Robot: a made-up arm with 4 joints. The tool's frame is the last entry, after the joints.
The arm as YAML. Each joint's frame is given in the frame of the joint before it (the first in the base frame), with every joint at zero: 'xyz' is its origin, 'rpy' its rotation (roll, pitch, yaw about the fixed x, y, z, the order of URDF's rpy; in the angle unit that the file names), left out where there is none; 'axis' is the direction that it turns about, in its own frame. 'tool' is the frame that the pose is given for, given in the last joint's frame.
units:
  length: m
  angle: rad
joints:
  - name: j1
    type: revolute
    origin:
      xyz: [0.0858, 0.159, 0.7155]
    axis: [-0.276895, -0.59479, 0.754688]
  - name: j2
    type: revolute
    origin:
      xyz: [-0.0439, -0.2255, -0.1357]
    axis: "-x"
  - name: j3
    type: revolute
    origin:
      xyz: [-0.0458, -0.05, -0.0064]
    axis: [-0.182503, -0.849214, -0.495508]
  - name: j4
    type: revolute
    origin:
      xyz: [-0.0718, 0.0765, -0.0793]
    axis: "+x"
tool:
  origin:
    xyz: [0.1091, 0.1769, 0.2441]
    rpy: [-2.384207, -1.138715, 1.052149]
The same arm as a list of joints. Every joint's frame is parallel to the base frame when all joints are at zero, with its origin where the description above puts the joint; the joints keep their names.
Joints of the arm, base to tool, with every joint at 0 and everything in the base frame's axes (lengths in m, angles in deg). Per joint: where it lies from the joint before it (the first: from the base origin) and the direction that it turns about. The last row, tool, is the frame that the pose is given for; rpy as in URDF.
j1: offset 0.0858 0.159 0.7155 axis -0.276895 -0.59479 0.754688
j2: offset -0.0439 -0.2255 -0.1357 axis -1 0 0
j3: offset -0.0458 -0.05 -0.0064 axis -0.182503 -0.849214 -0.495508
j4: offset -0.0718 0.0765 -0.0793 axis 1 0 0
tool: offset 0.1091 0.1769 0.2441 rpy -136.6 -65.24 60.28

